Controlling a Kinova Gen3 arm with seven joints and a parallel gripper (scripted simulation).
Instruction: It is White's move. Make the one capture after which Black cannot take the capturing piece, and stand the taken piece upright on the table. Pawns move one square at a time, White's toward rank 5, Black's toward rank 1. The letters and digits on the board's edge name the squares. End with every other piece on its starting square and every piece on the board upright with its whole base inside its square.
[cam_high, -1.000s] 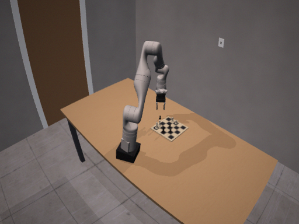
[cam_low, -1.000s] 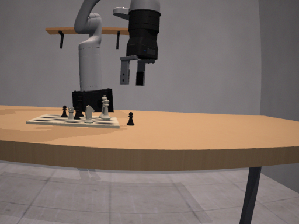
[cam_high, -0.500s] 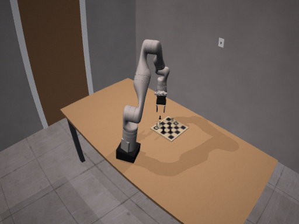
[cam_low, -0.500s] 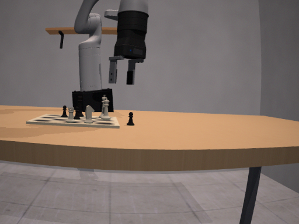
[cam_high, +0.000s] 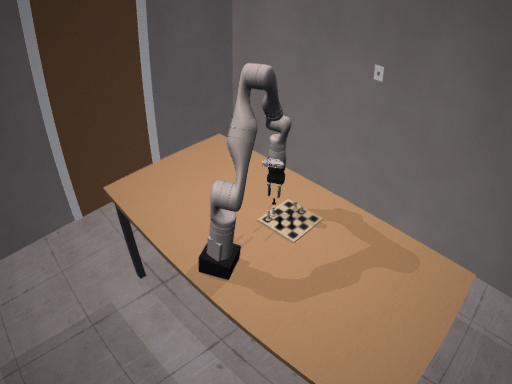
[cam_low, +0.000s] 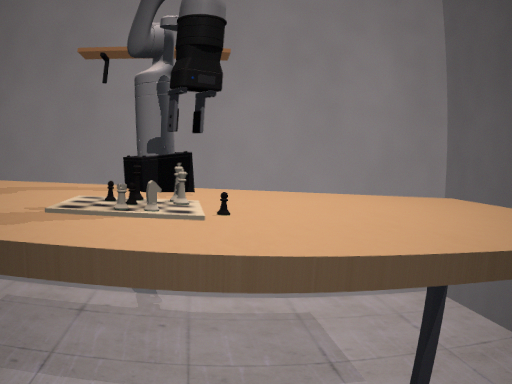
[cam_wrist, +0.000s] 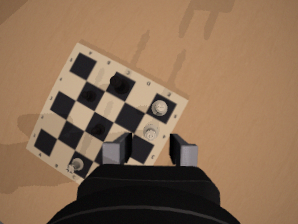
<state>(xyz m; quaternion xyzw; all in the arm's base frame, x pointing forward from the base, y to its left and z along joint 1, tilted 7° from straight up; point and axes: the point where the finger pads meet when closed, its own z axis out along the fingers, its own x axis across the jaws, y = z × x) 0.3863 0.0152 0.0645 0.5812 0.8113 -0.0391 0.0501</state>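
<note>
Right now my hand is 40 mm past the tall white piece and 100 mm above it. Round my hand: chessboard 20 mm ahead, 80 mm to the right, 130 mm below.
</note>
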